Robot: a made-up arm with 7 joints.
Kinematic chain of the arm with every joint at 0, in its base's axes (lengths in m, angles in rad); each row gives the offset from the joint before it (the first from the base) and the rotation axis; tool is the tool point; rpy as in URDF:
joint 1: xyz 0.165 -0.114 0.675 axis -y
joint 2: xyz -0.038 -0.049 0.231 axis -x
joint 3: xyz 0.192 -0.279 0 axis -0.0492 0.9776 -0.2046
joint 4: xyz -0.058 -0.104 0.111 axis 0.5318 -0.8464 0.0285
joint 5: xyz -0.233 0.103 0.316 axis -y
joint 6: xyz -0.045 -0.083 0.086 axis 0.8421 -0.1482 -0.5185
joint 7: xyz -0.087 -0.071 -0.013 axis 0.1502 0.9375 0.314
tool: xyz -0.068 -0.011 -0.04 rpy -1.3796 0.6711 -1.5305
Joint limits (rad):
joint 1: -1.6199..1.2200
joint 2: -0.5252..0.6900
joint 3: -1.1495..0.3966
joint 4: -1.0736..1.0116
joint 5: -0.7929..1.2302
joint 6: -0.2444..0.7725
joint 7: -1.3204..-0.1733
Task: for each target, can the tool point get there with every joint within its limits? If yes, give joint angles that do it. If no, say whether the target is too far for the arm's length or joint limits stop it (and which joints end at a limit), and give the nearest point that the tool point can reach.
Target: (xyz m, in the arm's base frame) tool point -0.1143 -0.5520 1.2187
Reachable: yes | joints -0.0595 -0.1088 -0.3763 -0.3956 0.1130 0.3918 -1.1019
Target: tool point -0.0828 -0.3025 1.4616
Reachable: yes | joints 0.2072 0.1112 -0.1583 -0.9130 -0.0337 0.2074 -0.3527
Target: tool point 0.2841 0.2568 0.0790
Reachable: no: joint limits stop it (at a limit: joint 1, joint 2, joint 3, joint 4, joint 5, joint 6, joint 7) | nearest point 0.7902 0.1345 0.2257 | short by 0.541 m
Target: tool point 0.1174 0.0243 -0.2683
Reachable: no: joint limits stop it (at a limit: joint 2, joint 3, joint 4, joint 6, joint 7) | nearest point 0.1396 -0.3612 0.1726 | short by 0.586 m
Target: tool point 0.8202 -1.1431 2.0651
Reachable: no: too far | nearest point 0.5445 -0.6577 1.4801 | short by 0.809 m
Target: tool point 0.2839 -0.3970 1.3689
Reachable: yes | joints -0.5309 0.5270 -0.3611 -0.2832 0.9296 0.1611 -1.2016
